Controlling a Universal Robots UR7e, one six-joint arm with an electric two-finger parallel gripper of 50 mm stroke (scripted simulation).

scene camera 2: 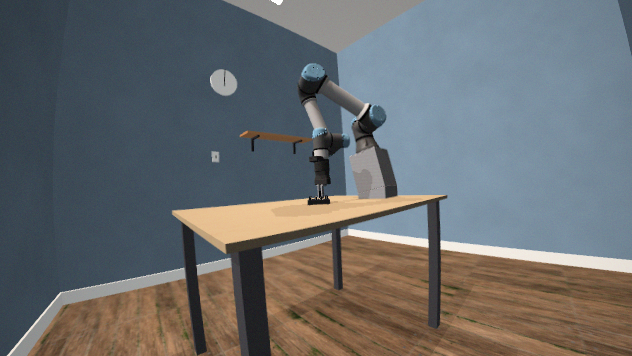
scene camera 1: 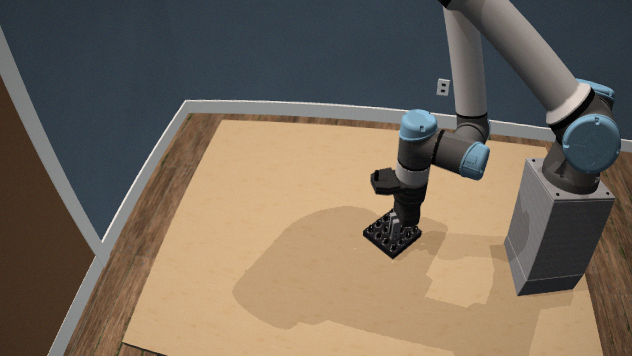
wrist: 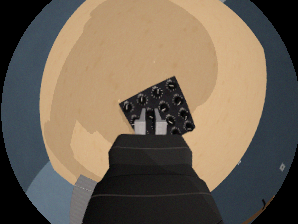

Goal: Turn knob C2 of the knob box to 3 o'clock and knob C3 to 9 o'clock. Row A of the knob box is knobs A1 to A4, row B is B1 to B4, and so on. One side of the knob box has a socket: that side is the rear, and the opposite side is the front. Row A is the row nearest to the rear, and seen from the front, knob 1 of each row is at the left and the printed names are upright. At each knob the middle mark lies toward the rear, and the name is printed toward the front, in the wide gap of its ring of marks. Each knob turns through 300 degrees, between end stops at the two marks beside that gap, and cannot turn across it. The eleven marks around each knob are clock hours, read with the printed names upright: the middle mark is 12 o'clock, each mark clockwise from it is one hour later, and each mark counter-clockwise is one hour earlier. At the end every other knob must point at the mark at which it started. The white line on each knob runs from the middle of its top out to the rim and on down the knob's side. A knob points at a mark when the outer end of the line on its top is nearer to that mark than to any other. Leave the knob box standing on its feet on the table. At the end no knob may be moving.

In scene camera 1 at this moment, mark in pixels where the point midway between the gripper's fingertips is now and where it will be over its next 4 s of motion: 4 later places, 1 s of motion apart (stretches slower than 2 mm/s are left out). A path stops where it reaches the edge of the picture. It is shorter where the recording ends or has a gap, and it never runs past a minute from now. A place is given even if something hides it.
The gripper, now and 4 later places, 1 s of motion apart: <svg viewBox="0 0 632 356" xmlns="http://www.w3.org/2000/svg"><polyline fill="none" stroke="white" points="393,234 395,224 391,222 392,220 396,219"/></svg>
